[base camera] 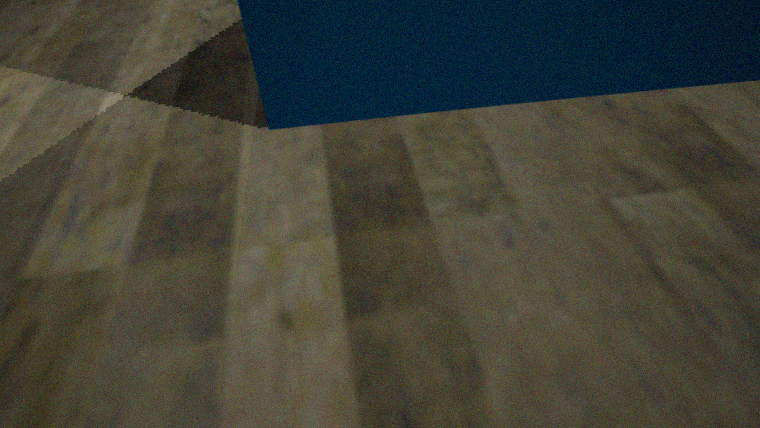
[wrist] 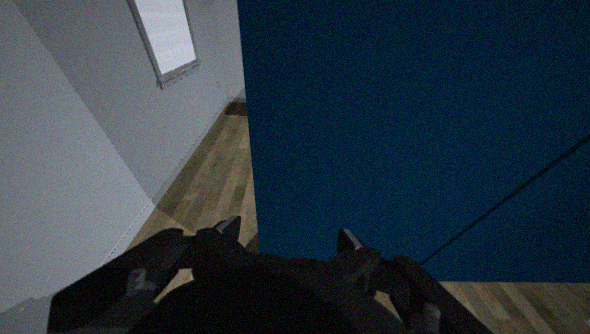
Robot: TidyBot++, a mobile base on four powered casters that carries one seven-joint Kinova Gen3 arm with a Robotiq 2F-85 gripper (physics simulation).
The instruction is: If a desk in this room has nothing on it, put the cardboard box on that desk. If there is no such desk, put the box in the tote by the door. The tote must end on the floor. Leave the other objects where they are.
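Places are measured from the arm's base along level axes (x ahead, y left, z up), in metres.
Where they show: gripper, fingertip midpoint: [wrist: 288, 233].
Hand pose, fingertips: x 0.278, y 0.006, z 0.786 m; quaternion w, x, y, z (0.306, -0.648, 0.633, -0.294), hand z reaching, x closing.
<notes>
After its pixels a point has its place.
My gripper [wrist: 288, 233] @(y 0.006, x 0.278, z 0.787 m) is open, its two dark fingertips wide apart in the lower middle of the wrist view, with no object between them. The fingers show in front of a large dark blue panel and a strip of wood floor. The cardboard box, the tote, the door and a desk do not show in either view.
A tall blue panel [base camera: 478, 47] @(y -0.135, x 0.628, z -0.305 m) [wrist: 410, 125] @(y -0.265, x 0.646, z 0.744 m) stands close ahead, filling the right of the wrist view and the top right of the base camera view. A grey wall [wrist: 65, 165] @(y 1.140, x 0.766, z 0.274 m) with a window [wrist: 167, 37] @(y 1.303, x 2.016, z 0.694 m) runs along the left. Wood floor [base camera: 287, 265] @(y 0.094, x 0.366, z -0.396 m) [wrist: 215, 175] @(y 0.858, x 1.482, z -0.397 m) lies between wall and panel.
</notes>
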